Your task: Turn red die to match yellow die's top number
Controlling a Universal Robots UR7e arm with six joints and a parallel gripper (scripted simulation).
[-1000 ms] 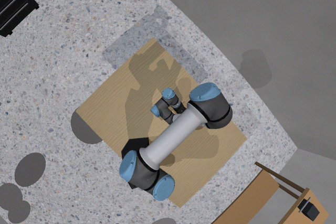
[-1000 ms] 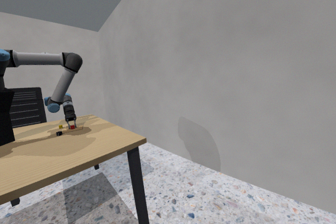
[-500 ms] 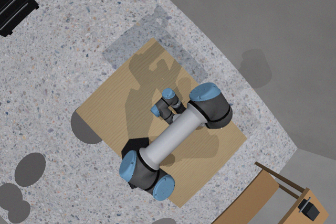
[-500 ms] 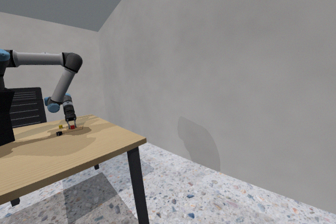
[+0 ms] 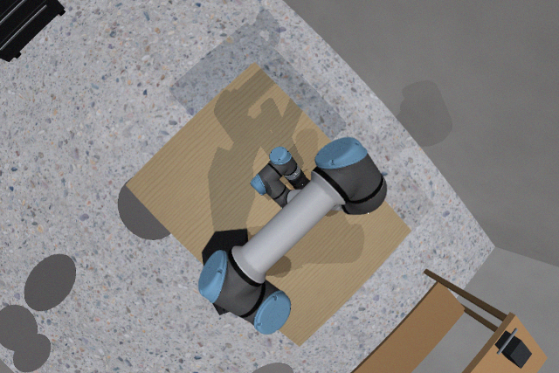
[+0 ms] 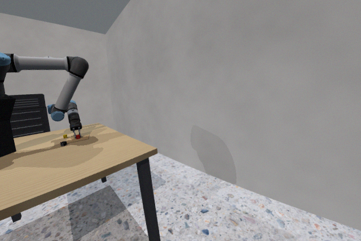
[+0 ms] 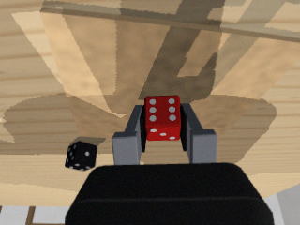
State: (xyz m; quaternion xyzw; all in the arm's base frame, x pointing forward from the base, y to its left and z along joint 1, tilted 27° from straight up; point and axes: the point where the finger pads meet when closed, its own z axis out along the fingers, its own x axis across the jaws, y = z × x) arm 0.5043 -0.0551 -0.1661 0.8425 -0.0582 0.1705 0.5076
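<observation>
Now: the red die 10 mm to the right of my hand and 10 mm below it. From my hand the other things lie so: black die 90 mm behind, 100 mm to the right, 10 mm below; tan mat 10 mm to the right, 20 mm below; yellow die 70 mm behind, 140 mm to the left, 10 mm below.
</observation>
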